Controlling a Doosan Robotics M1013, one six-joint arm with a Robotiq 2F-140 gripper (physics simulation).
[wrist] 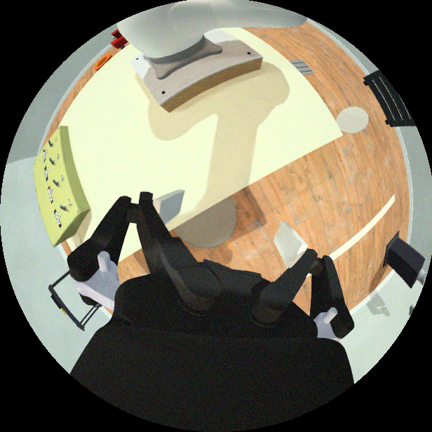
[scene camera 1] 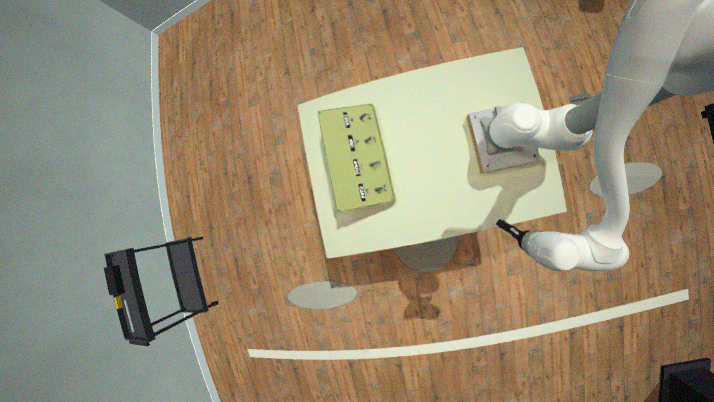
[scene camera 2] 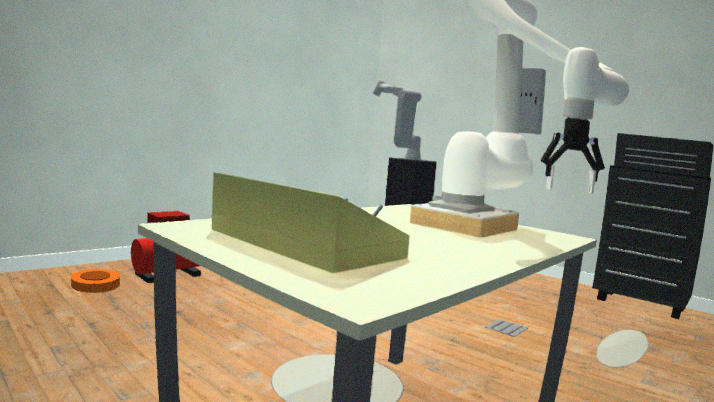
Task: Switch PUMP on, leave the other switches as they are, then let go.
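Pixels of known places: gripper, fingertip midpoint: [scene camera 1: 509,233] [scene camera 2: 570,191]; arm's base at its link origin: [scene camera 1: 501,134] [scene camera 2: 461,208].
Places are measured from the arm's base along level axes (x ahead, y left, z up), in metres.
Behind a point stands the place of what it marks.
A green sloped switch panel [scene camera 1: 338,190] {x 0.801, y 0.148, z 0.090 m} [scene camera 2: 280,225] {x 0.831, y 0.065, z 0.005 m} [wrist: 60,220] stands at the far left of the table in scene camera 1. It carries a row of several small toggle levers, each beside a black-and-white label. The labels are too small and blurred to read, so I cannot tell which is PUMP or how each lever is set. In scene camera 2 the panel's back and side hide most of the levers. My gripper [scene camera 1: 500,223] {x 0.080, y 0.440, z 0.124 m} [scene camera 2: 570,183] {x 0.080, y 0.440, z 0.124 m} [wrist: 230,215] is open and empty, fingers pointing down. It hangs above the table's near edge, far from the panel.
The pale green table [scene camera 1: 425,115] {x 0.340, y -0.169, z -0.065 m} [scene camera 2: 380,295] {x 0.835, y 0.403, z -0.066 m} [wrist: 120,115] also bears the arm's base plate [scene camera 1: 505,164] {x 0.010, y 0.143, z 0.000 m} [scene camera 2: 450,224] {x 0.129, y 0.047, z -0.042 m} [wrist: 200,82]. A dark drawer cabinet [scene camera 2: 650,225] stands beyond the table. A black-framed cart [scene camera 1: 187,275] stands by the wall. A red machine [scene camera 2: 167,217] and an orange ring [scene camera 2: 80,286] are on the floor.
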